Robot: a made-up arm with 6 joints. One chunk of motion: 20 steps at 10 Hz.
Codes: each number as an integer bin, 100 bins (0 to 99) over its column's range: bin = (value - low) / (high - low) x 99, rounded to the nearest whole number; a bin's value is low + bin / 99 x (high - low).
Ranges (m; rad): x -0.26..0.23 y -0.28..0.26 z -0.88..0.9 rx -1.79..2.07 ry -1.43..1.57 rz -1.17..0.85
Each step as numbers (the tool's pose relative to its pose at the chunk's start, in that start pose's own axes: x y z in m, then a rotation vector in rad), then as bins.
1 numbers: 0.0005 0.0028 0.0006 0.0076 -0.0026 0.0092
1 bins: 53 52 49 46 47 58
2 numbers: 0.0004 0.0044 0.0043 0.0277 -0.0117 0.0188
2 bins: 53 52 49 47 47 58
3 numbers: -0.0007 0.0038 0.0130 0.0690 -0.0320 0.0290
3 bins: 52 52 50 48 46 59
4 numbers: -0.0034 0.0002 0.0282 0.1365 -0.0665 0.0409
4 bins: 52 51 51 49 45 59
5 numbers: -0.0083 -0.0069 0.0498 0.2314 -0.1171 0.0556
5 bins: 51 50 52 52 43 60
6 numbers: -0.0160 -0.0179 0.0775 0.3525 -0.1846 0.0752
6 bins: 49 48 53 55 41 61
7 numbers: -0.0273 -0.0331 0.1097 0.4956 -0.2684 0.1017
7 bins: 47 45 55 59 38 62
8 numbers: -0.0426 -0.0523 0.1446 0.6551 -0.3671 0.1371
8 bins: 44 42 57 63 35 64
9 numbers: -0.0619 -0.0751 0.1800 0.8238 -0.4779 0.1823
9 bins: 40 38 59 67 31 66
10 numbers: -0.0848 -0.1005 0.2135 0.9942 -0.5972 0.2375
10 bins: 35 33 61 71 27 69
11 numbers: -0.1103 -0.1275 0.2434 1.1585 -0.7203 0.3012
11 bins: 30 28 62 76 23 72
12 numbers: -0.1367 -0.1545 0.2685 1.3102 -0.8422 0.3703
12 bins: 25 23 64 80 19 75
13 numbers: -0.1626 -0.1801 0.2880 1.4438 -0.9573 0.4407
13 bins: 20 18 65 83 16 79
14 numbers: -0.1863 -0.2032 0.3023 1.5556 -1.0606 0.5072
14 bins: 15 14 66 86 12 82
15 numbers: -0.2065 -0.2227 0.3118 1.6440 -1.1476 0.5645
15 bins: 11 11 66 88 9 85
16 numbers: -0.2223 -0.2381 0.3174 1.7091 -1.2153 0.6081
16 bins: 8 8 67 90 7 87
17 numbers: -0.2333 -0.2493 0.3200 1.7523 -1.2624 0.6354
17 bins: 5 6 67 91 6 88
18 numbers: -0.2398 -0.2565 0.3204 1.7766 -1.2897 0.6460
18 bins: 4 4 67 91 5 89
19 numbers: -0.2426 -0.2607 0.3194 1.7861 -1.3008 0.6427
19 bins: 4 4 67 92 4 89
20 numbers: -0.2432 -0.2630 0.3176 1.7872 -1.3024 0.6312
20 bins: 3 3 67 92 4 88
